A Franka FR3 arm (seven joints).
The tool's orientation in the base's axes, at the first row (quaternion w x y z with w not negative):
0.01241, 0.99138, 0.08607, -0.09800
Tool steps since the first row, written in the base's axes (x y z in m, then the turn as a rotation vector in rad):
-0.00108, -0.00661, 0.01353, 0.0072, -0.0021, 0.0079
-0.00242, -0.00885, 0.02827, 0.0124, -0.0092, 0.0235
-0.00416, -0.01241, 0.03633, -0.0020, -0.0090, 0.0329
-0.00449, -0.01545, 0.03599, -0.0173, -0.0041, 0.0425
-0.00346, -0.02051, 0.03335, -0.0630, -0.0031, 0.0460
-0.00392, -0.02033, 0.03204, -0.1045, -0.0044, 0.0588
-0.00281, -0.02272, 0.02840, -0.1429, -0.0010, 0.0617
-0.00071, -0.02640, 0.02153, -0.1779, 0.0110, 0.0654
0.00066, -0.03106, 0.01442, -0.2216, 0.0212, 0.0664
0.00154, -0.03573, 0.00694, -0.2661, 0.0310, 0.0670
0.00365, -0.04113, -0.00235, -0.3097, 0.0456, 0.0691
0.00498, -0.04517, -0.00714, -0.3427, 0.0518, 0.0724
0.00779, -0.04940, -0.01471, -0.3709, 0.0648, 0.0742
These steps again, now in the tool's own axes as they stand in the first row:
-0.00481, 0.00643, -0.01278, 0.0050, 0.0034, -0.0090
-0.00938, 0.00852, -0.02689, 0.0058, 0.0114, -0.0250
-0.01324, 0.01178, -0.03431, -0.0099, 0.0088, -0.0315
-0.01401, 0.01472, -0.03378, -0.0258, 0.0014, -0.0382
-0.01334, 0.01986, -0.03118, -0.0704, -0.0075, -0.0329
-0.01350, 0.01959, -0.02982, -0.1132, -0.0133, -0.0374
-0.01212, 0.02211, -0.02636, -0.1503, -0.0233, -0.0330
-0.00936, 0.02604, -0.01988, -0.1828, -0.0411, -0.0304
-0.00742, 0.03082, -0.01298, -0.2235, -0.0587, -0.0234
-0.00589, 0.03551, -0.00562, -0.2650, -0.0761, -0.0158
-0.00293, 0.04112, 0.00331, -0.3051, -0.0980, -0.0101
-0.00139, 0.04529, 0.00792, -0.3365, -0.1098, -0.0073
0.00210, 0.04989, 0.01497, -0.3620, -0.1274, -0.0042

